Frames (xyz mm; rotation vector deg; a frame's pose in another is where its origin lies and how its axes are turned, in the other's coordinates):
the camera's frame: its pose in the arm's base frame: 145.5 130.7 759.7 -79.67 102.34 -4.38
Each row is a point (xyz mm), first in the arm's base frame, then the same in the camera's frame.
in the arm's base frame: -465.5 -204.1 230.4
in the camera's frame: 590.6 614.8 -196.9
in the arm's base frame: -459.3 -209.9 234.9
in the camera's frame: 592.6 605.5 -198.3
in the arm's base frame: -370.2 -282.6 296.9
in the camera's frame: 614.8 477.5 -211.9
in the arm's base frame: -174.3 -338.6 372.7
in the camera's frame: 613.1 266.7 -158.9
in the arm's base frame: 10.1 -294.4 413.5
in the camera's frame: 549.5 120.9 -47.9
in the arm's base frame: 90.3 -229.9 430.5
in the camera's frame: 485.2 75.0 20.2
